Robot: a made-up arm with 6 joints. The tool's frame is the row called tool. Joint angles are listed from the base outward.
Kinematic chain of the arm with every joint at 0, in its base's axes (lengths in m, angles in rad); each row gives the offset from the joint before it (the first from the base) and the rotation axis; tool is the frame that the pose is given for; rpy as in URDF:
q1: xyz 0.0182 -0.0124 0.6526 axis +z
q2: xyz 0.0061 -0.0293 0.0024 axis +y
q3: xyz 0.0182 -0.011 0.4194 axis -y
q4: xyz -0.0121 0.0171 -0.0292 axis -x
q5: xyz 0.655 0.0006 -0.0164 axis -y
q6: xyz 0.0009 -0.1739 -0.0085 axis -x
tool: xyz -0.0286 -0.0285 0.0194 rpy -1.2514 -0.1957 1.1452
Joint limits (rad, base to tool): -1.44..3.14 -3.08..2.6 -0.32..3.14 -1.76..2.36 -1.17..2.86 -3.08..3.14
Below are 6 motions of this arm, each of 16 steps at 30 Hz.
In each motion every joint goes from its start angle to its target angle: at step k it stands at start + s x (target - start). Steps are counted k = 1, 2, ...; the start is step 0. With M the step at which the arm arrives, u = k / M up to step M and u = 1 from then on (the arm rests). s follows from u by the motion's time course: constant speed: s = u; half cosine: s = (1 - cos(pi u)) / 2; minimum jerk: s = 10 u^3 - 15 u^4 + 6 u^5.
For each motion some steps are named. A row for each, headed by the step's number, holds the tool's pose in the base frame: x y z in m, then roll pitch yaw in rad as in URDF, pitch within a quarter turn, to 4 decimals.
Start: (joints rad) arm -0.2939 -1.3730 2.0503 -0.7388 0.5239 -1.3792
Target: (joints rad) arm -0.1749 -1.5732 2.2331 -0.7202 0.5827 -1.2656
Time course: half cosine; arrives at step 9
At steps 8, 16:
8: -1.0318 0.0385 0.4501 -0.4108 0.5595 -0.9471
16: -1.0295 0.0341 0.4402 -0.4003 0.5518 -0.9339

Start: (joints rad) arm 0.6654 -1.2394 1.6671 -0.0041 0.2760 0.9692
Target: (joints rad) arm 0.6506 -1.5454 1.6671 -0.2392 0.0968 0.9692
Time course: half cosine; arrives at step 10
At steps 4, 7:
4: -0.6501 -0.7799 0.8859 1.4055 -0.5607 2.8111
7: -0.6752 -0.7886 0.7619 1.4162 -0.4407 2.7947

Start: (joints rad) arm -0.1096 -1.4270 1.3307 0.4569 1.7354 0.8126
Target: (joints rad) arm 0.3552 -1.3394 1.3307 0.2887 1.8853 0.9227
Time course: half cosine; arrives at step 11
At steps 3, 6, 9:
3: -0.9668 -0.1889 0.9808 0.1918 -0.0398 2.0243
6: -0.9014 -0.3654 1.0283 0.1903 0.0334 2.2558
9: -0.8173 -0.5042 1.0694 0.1926 0.0961 2.4646

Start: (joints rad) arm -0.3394 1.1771 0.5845 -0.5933 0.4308 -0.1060
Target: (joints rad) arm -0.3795 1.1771 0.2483 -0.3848 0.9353 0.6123
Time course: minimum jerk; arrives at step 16
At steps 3, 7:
3: 0.7241 -0.4557 0.3179 -0.7522 -0.5623 0.3013
7: 0.6703 -0.4523 0.2871 -1.0114 -0.3170 0.4179

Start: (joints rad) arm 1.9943 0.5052 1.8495 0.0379 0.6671 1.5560
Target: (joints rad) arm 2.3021 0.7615 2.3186 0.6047 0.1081 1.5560
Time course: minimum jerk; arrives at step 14
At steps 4, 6, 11, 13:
4: 0.0051 0.4084 1.5969 -3.0659 -0.7886 2.2449
6: -0.0097 0.3777 1.5931 -3.0508 -0.7141 2.1749
11: -0.0397 0.2909 1.5651 -2.9597 -0.5327 1.9683
13: -0.0425 0.2801 1.5602 -2.9447 -0.5104 1.9433

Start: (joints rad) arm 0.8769 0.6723 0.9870 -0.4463 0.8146 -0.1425
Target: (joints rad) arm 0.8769 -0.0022 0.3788 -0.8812 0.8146 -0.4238
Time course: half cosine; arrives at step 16
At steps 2, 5, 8, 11, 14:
2: 0.7465 0.5632 1.0301 -2.5929 -0.9548 2.8515
5: 0.7150 0.5412 1.0552 -2.7277 -1.0278 3.0325
8: 0.6615 0.5046 1.0845 -3.0159 -1.1012 -2.8957
11: 0.6023 0.4653 1.1027 2.9124 -1.1109 -2.4767
14: 0.5607 0.4384 1.1084 2.6910 -1.0789 -2.2137

